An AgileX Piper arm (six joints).
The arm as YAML. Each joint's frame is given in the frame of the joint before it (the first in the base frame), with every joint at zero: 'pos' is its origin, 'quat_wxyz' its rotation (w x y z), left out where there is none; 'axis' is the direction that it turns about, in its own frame. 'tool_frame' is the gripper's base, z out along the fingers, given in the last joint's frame.
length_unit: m
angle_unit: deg
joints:
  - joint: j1
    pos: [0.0, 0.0, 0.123]
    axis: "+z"
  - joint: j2
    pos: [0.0, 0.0, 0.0]
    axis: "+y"
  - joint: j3
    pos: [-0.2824, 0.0, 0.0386]
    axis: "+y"
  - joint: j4
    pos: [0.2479, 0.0, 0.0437]
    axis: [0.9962, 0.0, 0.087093]
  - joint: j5
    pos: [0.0, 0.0, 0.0]
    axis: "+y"
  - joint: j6
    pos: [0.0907, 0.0, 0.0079]
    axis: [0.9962, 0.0, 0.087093]
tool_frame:
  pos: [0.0, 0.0, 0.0]
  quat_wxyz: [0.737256, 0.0, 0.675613, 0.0]
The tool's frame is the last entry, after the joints.
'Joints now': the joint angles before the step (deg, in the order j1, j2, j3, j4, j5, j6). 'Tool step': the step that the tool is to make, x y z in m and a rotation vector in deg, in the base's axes. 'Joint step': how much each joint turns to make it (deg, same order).
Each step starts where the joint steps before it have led.
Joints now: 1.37 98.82 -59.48 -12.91 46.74 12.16
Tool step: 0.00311 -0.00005 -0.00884 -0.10 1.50 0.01
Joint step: -0.01 1.85 -0.34 -0.08 0.00 0.03
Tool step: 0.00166 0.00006 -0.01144 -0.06 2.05 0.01
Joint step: 0.01 2.05 0.00 -0.01 0.00 0.01
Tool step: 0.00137 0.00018 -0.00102 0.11 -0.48 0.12
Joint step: 0.00 0.22 -0.04 0.01 -0.69 -0.01
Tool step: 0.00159 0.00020 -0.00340 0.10 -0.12 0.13
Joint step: 0.00 0.62 0.00 -0.01 -0.76 0.01
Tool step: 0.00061 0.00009 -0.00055 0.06 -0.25 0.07
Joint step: 0.00 0.10 0.01 0.00 -0.37 -0.01
